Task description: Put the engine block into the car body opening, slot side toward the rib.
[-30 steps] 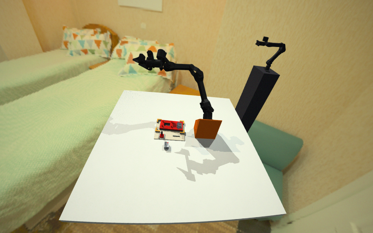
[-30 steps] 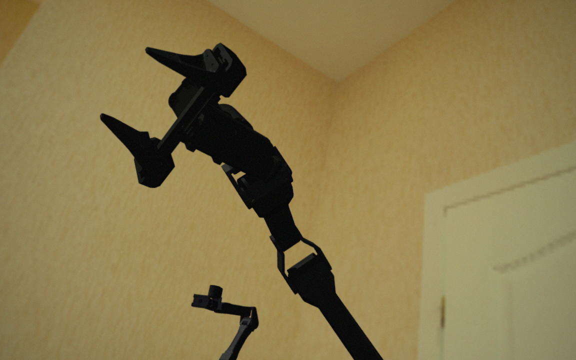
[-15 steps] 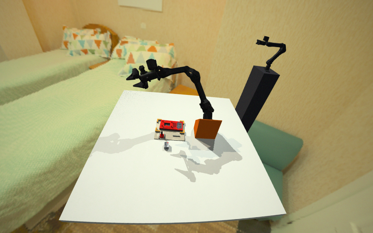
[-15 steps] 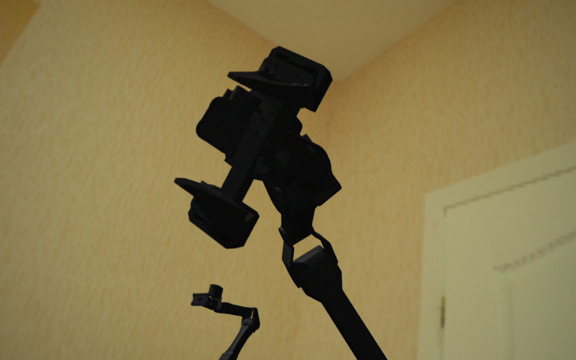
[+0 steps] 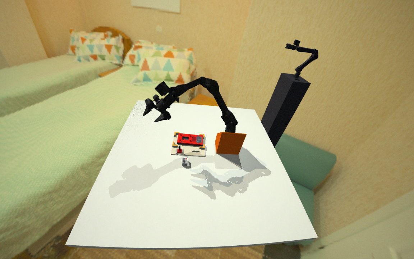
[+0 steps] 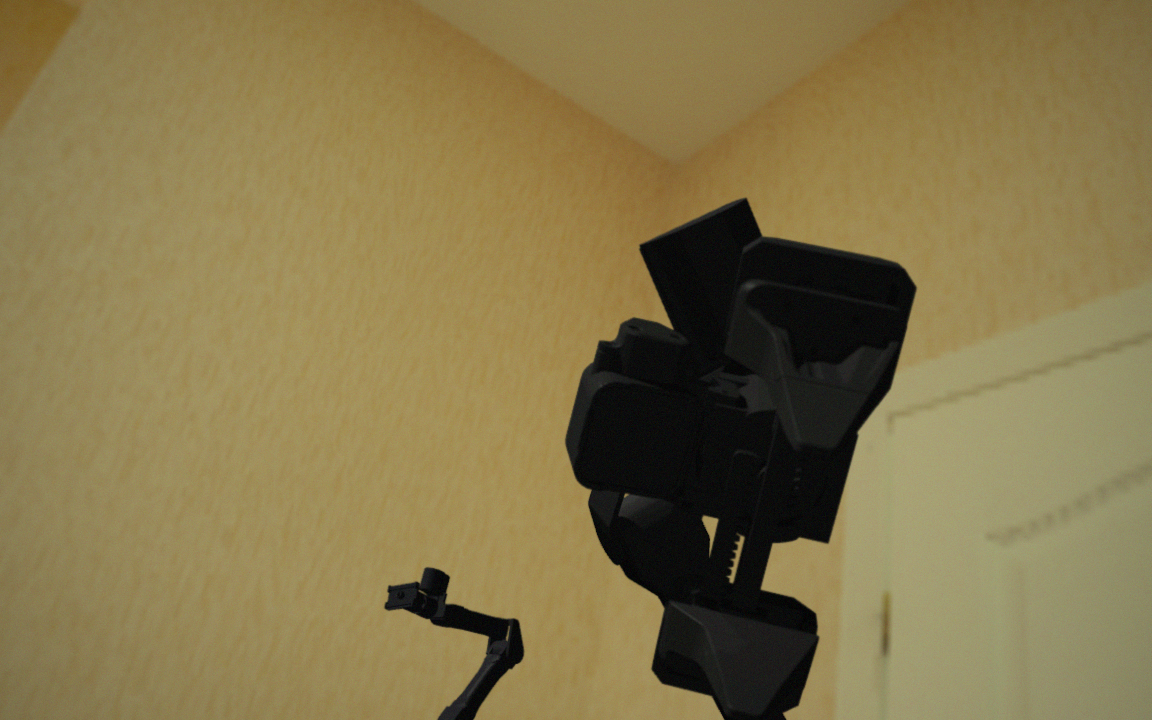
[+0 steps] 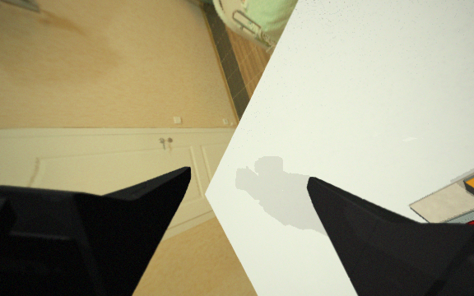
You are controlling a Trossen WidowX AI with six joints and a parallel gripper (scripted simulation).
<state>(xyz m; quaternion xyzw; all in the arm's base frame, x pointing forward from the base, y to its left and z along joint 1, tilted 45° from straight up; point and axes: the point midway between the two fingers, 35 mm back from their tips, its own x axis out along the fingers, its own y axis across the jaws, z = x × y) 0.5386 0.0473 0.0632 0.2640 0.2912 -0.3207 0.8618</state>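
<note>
Now: gripper tip 290 mm above the engine block, 220 mm past it and 110 mm to the right of it. The rest, counted from my gripper tip: beige base plate 290 mm below, 260 mm behind, 80 mm to the right.
</note>
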